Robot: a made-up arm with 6 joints.
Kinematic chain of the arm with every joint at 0, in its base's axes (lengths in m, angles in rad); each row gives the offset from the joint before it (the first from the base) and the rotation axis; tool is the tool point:
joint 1: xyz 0 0 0.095 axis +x
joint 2: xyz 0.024 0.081 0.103 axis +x
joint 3: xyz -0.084 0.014 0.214 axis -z
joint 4: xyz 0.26 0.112 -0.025 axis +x
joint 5: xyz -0.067 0 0.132 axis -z
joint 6: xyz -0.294 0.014 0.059 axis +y
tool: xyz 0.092 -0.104 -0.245
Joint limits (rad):
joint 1: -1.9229..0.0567
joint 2: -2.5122..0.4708
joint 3: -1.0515..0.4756
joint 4: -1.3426..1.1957
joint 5: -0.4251..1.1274
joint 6: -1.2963..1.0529
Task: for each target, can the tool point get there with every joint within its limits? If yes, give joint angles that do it. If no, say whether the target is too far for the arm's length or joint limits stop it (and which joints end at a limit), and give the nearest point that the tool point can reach.
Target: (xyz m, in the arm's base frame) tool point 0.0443 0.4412 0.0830
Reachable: yes | joints -1.0107 -0.1740 -0.1622 -0.6820 0.0667 -0.6839
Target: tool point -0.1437 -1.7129 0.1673
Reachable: no: too far | nearest point -0.0878 -0.5391 0.0462 | short by 1.181 m
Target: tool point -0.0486 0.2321 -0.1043
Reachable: yes | joints -1.1993 -0.3541 0.3050 -0.4814 0.6852 0.0705
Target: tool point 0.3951 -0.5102 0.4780
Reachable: no: joint limits stop it (at a limit: joint 1, joint 2, joint 3, joint 5, joint 6) | nearest point 0.0776 -0.3645 0.3483 | short by 0.373 m
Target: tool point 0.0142 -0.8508 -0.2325
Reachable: no: joint limits stop it (at a limit: joint 1, joint 5, joint 6) | nearest point -0.0128 -0.5250 -0.1560 | short by 0.336 m
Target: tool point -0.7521 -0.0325 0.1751
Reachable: no: joint limits stop it (at a limit: joint 1, joint 2, joint 3, joint 5, joint 6) | nearest point -0.5189 -0.0748 0.1267 | short by 0.242 m
